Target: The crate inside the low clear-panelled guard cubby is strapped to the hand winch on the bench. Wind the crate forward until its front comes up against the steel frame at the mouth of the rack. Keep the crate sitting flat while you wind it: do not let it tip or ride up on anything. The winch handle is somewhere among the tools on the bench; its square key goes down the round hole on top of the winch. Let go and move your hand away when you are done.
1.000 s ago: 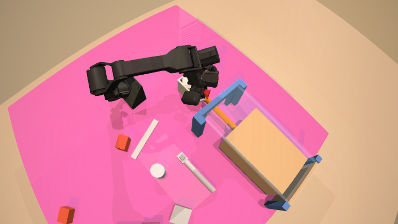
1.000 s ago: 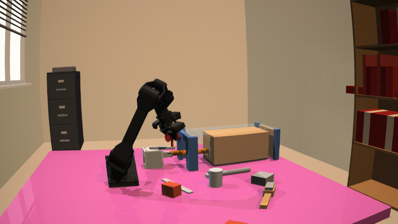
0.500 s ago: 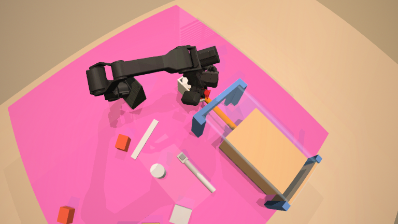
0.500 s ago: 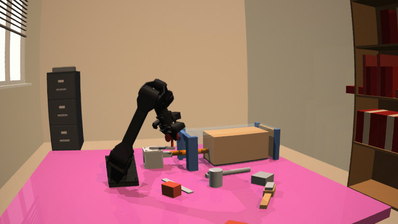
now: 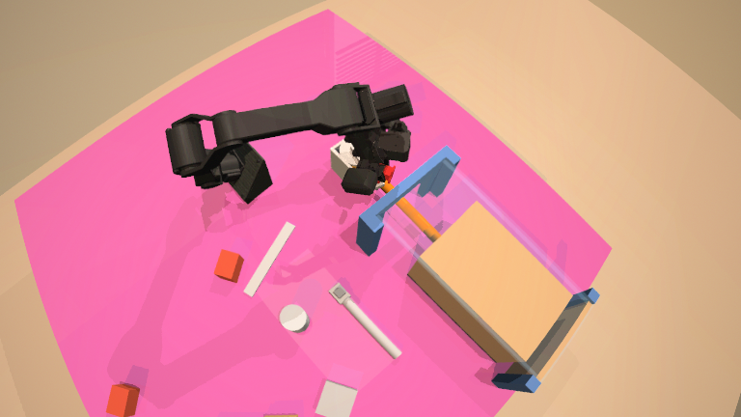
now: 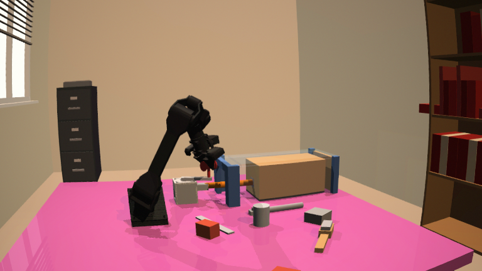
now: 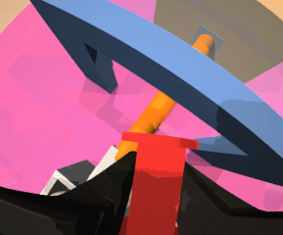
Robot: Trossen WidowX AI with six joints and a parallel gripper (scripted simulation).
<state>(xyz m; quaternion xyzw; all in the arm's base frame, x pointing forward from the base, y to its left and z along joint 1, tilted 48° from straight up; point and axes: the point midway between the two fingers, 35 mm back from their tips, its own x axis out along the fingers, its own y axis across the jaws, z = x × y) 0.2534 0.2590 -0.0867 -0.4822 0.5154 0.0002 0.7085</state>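
Now: the winch handle 5 cm behind my gripper tip and 3 cm below it. Round my gripper tip: blue steel frame (5 cm ahead, 2 cm to the left, 2 cm below); winch (13 cm behind, 10 cm below); red knob (1 cm behind, 1 cm to the right).
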